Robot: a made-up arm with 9 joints. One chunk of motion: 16 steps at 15 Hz.
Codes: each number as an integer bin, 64 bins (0 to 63) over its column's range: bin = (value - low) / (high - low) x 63, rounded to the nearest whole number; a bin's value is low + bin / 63 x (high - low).
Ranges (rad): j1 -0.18..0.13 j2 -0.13..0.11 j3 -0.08..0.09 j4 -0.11..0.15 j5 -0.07..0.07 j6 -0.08..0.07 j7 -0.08..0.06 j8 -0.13..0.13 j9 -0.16..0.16
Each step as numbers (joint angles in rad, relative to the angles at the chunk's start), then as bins.
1 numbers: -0.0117 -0.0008 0.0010 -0.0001 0.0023 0.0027 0.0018 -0.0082 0.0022
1 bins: 34 34 30 27 33 35 37 30 32
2 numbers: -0.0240 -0.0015 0.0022 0.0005 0.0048 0.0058 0.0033 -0.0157 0.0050
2 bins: 32 34 30 27 34 36 37 28 32
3 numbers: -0.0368 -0.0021 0.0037 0.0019 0.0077 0.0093 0.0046 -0.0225 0.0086
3 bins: 29 34 31 27 35 38 38 26 33
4 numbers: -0.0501 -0.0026 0.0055 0.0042 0.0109 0.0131 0.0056 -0.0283 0.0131
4 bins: 26 33 32 28 36 39 39 25 34
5 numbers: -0.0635 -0.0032 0.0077 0.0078 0.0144 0.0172 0.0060 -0.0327 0.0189
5 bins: 24 33 33 29 38 41 39 24 35
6 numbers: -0.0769 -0.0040 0.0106 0.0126 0.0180 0.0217 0.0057 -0.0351 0.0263
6 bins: 21 33 34 30 40 43 39 23 37
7 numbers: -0.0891 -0.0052 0.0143 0.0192 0.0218 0.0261 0.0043 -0.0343 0.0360
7 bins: 18 33 35 31 41 45 38 23 39
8 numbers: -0.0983 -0.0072 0.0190 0.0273 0.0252 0.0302 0.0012 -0.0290 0.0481
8 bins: 17 32 37 33 43 46 37 24 41
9 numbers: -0.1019 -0.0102 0.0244 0.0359 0.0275 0.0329 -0.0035 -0.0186 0.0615
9 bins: 16 31 39 35 44 47 34 27 44
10 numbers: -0.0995 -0.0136 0.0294 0.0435 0.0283 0.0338 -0.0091 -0.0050 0.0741
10 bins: 16 31 41 37 44 48 32 30 46
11 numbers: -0.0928 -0.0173 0.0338 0.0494 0.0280 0.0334 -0.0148 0.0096 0.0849
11 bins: 18 30 42 39 44 48 29 34 48
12 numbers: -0.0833 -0.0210 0.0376 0.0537 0.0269 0.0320 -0.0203 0.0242 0.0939
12 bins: 20 29 44 40 44 47 27 37 50
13 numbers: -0.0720 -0.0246 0.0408 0.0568 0.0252 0.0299 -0.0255 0.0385 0.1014
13 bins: 22 28 45 40 43 46 25 41 51
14 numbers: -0.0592 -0.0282 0.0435 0.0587 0.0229 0.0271 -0.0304 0.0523 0.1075
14 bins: 25 27 46 41 42 45 22 44 53
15 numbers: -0.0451 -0.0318 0.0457 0.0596 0.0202 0.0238 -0.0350 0.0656 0.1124
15 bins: 27 26 47 41 41 44 20 47 54
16 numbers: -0.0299 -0.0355 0.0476 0.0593 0.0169 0.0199 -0.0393 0.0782 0.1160
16 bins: 31 25 47 41 39 42 18 50 54
